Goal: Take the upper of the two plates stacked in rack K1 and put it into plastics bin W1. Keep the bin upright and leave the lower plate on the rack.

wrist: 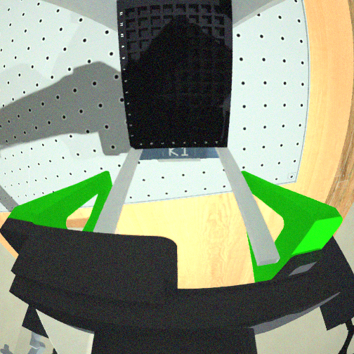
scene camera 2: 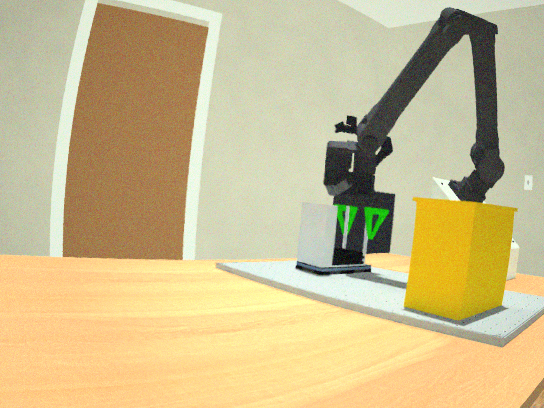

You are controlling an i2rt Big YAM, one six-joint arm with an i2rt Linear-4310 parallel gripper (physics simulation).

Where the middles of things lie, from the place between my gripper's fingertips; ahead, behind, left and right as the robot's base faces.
Scene:
I see my gripper 14 cm short of the yellow plastics bin W1 [scene camera 2: 460, 254], 39 cm to the right of it and 1 cm below it.

